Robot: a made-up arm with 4 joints.
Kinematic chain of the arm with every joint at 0, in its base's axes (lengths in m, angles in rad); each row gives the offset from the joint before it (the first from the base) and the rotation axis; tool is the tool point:
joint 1: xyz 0 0 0.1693 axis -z
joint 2: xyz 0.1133 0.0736 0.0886 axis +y
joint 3: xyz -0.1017 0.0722 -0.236 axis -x
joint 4: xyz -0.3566 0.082 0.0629 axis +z
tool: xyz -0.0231 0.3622 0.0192
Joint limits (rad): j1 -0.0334..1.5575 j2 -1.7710..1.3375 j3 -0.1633..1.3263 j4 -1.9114..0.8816
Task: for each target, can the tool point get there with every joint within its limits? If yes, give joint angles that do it. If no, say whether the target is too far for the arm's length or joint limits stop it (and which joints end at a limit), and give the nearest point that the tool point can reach.
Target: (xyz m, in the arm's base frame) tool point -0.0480 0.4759 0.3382
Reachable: yes | joints 0.1455 1.0700 0.0288 -0.9343
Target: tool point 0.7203 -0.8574 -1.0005
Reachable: no: too far | nearest point 0.4541 -0.5405 -0.4771 | short by 0.667 m
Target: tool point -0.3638 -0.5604 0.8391
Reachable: no: joint limits stop it (at a limit: joint 1, joint 2, joint 3, joint 4) | nearest point 0.1193 -0.2881 0.1823 | short by 0.860 m
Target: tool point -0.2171 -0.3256 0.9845
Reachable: no: joint limits stop it (at a limit: joint 1, joint 2, joint 3, joint 4) | nearest point -0.5585 0.2783 0.8740 | short by 0.702 m
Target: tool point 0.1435 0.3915 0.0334
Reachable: yes | joints 0.7254 0.4760 0.6635 -1.1736
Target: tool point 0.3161 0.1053 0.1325
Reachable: yes | joints 1.3111 0.1611 -0.0458 -1.3303
